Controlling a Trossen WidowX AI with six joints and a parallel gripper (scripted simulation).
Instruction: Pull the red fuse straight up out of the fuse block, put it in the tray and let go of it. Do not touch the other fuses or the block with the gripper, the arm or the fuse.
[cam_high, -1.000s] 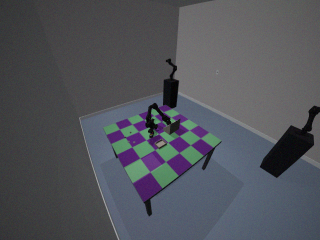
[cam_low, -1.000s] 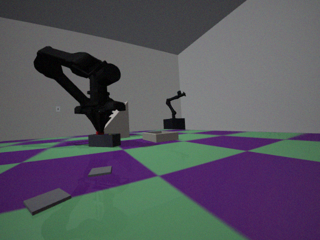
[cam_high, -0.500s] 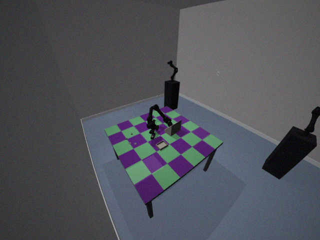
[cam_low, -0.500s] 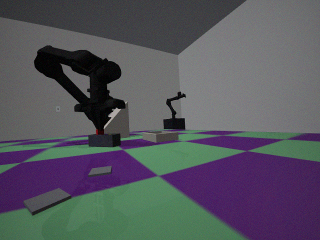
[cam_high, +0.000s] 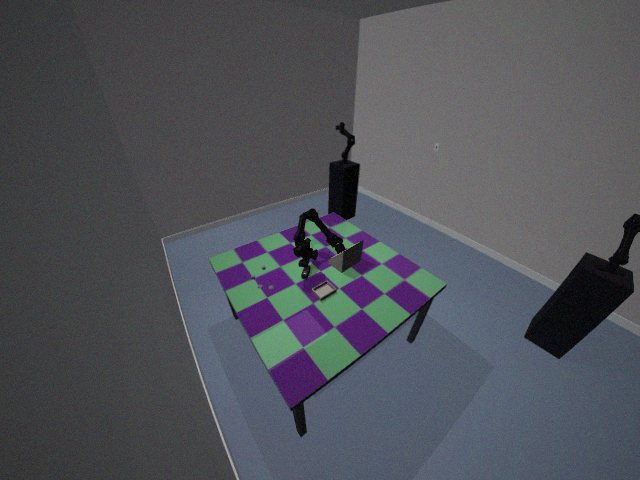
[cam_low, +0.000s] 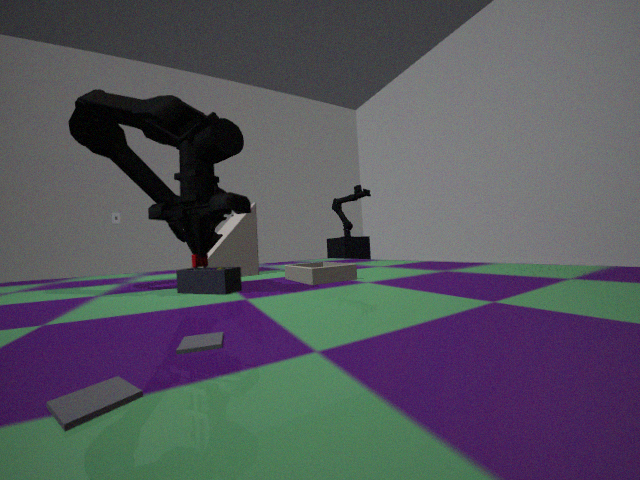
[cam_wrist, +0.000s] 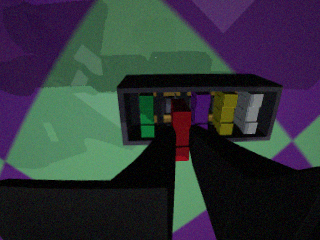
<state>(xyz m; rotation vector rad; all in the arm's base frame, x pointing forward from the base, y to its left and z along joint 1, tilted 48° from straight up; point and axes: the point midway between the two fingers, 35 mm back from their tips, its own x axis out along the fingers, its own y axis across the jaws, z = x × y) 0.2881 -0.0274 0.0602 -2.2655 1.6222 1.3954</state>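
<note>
My gripper tip is 20 mm short of the shallow beige tray, 230 mm to the right of it and 60 mm above it.
</note>
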